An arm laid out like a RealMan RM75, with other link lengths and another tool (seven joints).
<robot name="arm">
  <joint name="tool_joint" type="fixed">
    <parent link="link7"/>
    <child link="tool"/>
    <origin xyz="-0.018 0.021 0.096" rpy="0 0.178 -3.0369"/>
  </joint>
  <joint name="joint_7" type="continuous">
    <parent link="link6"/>
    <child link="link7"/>
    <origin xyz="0.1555 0 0" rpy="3.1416 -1.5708 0"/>
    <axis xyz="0 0 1"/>
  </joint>
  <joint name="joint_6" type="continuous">
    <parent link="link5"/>
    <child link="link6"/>
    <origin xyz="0 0 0" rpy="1.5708 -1.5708 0"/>
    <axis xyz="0 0 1"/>
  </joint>
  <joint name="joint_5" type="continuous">
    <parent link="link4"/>
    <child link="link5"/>
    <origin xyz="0 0.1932 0" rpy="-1.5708 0 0"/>
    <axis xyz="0 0 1"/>
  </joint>
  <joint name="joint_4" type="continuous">
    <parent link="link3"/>
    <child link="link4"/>
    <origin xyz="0 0 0" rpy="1.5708 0 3.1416"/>
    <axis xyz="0 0 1"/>
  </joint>
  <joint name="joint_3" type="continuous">
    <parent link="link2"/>
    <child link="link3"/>
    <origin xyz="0 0.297 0" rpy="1.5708 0 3.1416"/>
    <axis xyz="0 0 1"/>
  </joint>
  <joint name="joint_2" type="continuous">
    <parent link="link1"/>
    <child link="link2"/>
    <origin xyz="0 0 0" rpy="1.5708 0 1.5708"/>
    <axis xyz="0 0 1"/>
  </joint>
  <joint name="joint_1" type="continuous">
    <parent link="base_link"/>
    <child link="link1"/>
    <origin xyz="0 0 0.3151" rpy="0 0 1.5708"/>
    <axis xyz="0 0 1"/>
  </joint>
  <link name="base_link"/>
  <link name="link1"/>
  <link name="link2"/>
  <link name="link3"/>
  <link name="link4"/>
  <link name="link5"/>
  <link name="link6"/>
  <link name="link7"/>
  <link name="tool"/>
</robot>
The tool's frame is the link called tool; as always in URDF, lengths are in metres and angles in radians. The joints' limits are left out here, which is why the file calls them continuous.
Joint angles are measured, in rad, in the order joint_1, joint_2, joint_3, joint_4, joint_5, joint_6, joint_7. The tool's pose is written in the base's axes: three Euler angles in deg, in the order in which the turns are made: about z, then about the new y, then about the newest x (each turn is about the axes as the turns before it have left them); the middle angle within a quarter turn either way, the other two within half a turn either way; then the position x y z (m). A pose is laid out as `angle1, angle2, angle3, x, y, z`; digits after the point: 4 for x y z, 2 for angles.
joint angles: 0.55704 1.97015 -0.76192 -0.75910 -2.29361 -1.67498 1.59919
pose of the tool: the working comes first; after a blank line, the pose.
Where each joint sits with the arm in this pose, in the base's axes (m; each line is computed from the numbers above, not from the rounded line before):
joint_1: 0.0000 0.0000 0.3151
joint_2: 0.0000 0.0000 0.3151
joint_3: 0.2323 0.1447 0.1996
joint_4: 0.2323 0.1447 0.1996
joint_5: 0.3251 0.3106 0.2338
joint_6: 0.3251 0.3106 0.2338
joint_7: 0.3110 0.3313 0.0803
the tool: 0.2931 0.3698 -0.0102

52.51, -13.23, -171.06, 0.2931, 0.3698, -0.0102
